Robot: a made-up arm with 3 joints.
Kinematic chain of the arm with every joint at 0, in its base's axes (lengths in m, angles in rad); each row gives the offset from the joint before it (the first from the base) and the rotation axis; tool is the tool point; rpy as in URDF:
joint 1: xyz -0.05 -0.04 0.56 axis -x
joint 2: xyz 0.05 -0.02 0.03 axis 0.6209 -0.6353 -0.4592
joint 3: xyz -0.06 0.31 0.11 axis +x
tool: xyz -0.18 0.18 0.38 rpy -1.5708 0 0
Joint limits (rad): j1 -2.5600..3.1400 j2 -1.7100..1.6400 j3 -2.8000..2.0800
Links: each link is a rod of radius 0.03 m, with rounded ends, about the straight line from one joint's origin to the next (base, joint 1, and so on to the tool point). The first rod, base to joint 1, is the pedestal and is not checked.
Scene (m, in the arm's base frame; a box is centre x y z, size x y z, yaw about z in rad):
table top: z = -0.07
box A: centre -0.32 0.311 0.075 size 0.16 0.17 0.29 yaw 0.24
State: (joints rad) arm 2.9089 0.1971 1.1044
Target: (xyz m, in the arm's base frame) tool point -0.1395 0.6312 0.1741
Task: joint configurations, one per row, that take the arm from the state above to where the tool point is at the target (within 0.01 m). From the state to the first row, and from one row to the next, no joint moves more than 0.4 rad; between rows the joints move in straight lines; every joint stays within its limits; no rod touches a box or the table.
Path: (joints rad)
1: 2.7255 0.1915 1.4125
2: 2.5421 0.1859 1.7207
3: 2.3586 0.1803 2.0288
4: 2.1920 0.2492 1.6655
5: 2.0253 0.3181 1.3021
6: 1.8586 0.3871 0.9388
7: 1.6920 0.4560 0.5755
8: 1.5253 0.5249 0.2121
9: 1.3586 0.5939 -0.1512
10: 1.3075 0.6900 -0.4225
11: 1.2564 0.7861 -0.6938
12: 1.2052 0.8822 -0.9651

